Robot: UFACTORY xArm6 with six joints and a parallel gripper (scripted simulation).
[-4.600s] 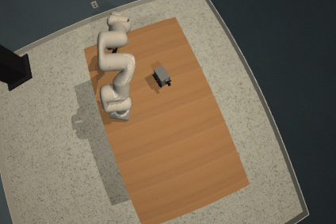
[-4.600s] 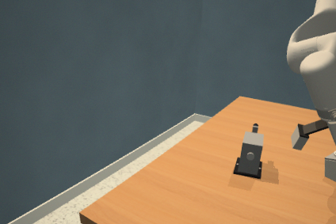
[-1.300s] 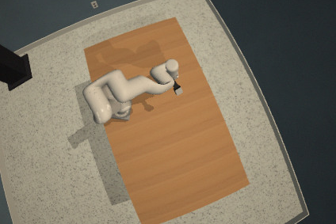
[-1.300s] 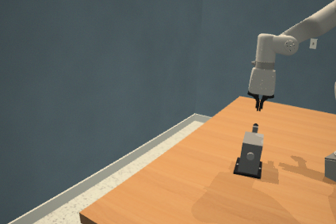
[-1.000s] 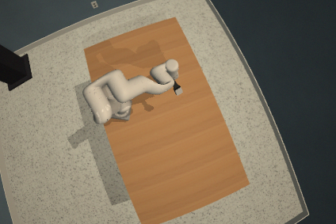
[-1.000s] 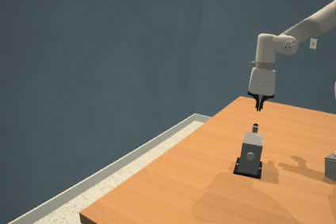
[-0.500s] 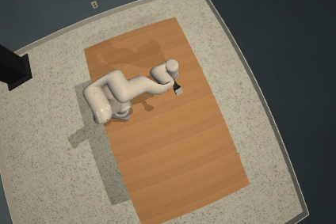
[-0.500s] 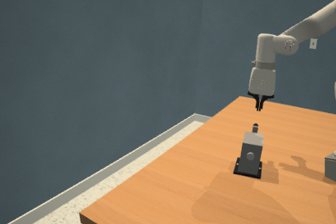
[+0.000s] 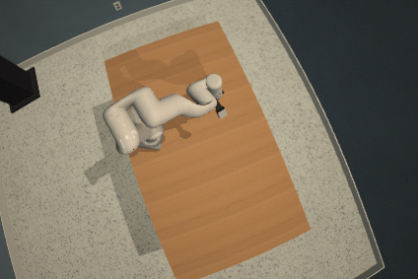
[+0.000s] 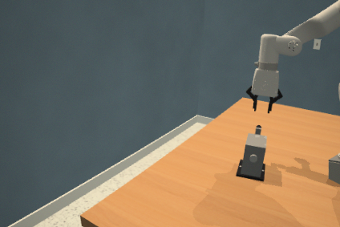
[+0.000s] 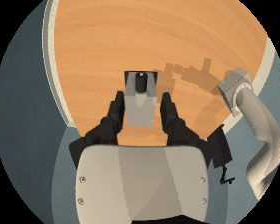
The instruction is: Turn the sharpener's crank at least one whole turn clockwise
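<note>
Right now my hand is 90 mm above the dark crank knob and 20 mm to the right of it.
</note>
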